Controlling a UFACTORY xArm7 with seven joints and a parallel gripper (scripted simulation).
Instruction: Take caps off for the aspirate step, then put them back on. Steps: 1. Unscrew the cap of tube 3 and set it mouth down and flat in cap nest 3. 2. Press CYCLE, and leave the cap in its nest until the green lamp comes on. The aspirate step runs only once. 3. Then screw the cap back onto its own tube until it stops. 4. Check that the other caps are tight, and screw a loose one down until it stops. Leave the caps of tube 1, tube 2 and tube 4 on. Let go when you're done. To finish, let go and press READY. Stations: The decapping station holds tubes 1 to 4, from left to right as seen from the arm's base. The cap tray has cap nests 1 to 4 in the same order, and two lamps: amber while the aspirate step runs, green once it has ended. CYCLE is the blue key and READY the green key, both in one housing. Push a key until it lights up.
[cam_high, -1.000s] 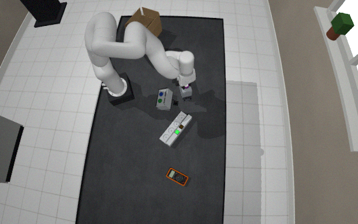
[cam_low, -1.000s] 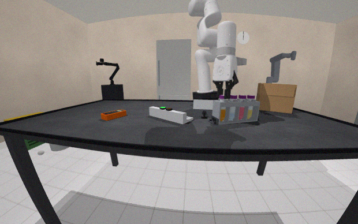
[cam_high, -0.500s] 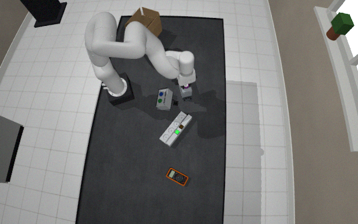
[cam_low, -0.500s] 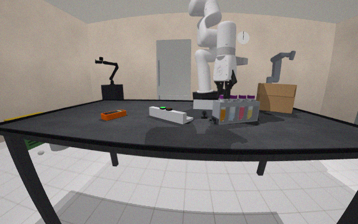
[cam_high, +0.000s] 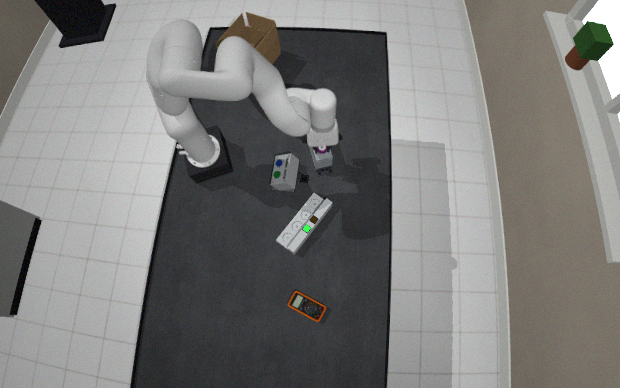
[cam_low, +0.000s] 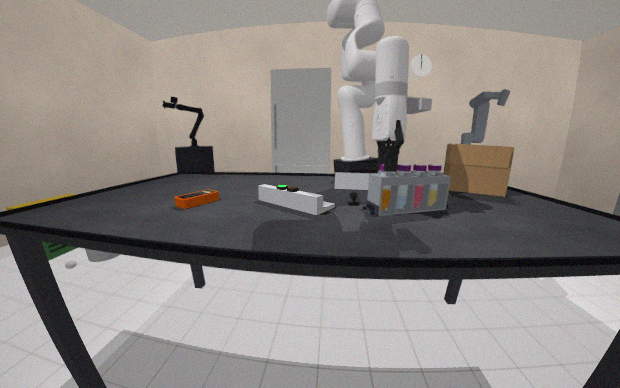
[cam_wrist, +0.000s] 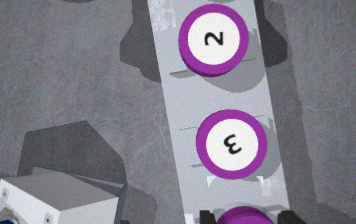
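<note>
Now: the purple cap 1 cm behind my hand, 5 cm to the left of it and 1 cm below it. Round my hand: blue cycle key (15 cm behind, 3 cm to the right, 6 cm below); green ready key (16 cm behind, 7 cm to the right, 6 cm below); key housing (14 cm behind, 5 cm to the right, 7 cm below).
</note>
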